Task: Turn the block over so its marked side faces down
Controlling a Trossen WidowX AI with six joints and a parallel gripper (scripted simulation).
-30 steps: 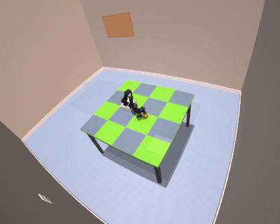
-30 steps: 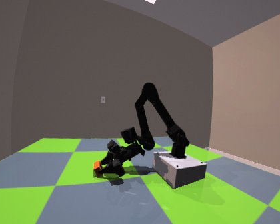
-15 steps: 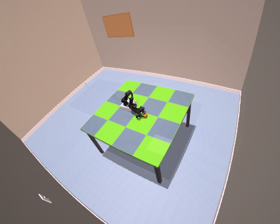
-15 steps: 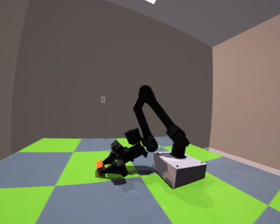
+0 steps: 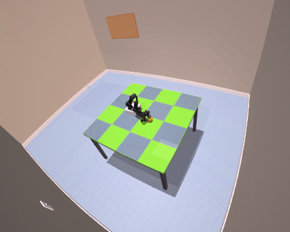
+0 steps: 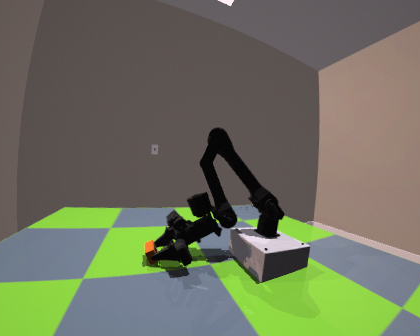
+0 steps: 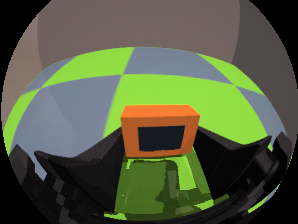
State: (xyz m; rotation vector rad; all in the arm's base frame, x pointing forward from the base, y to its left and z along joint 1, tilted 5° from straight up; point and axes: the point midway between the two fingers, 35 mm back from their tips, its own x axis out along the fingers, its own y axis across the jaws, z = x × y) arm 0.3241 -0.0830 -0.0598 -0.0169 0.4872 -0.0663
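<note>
My gripper tip is 10 mm past the block.
</note>
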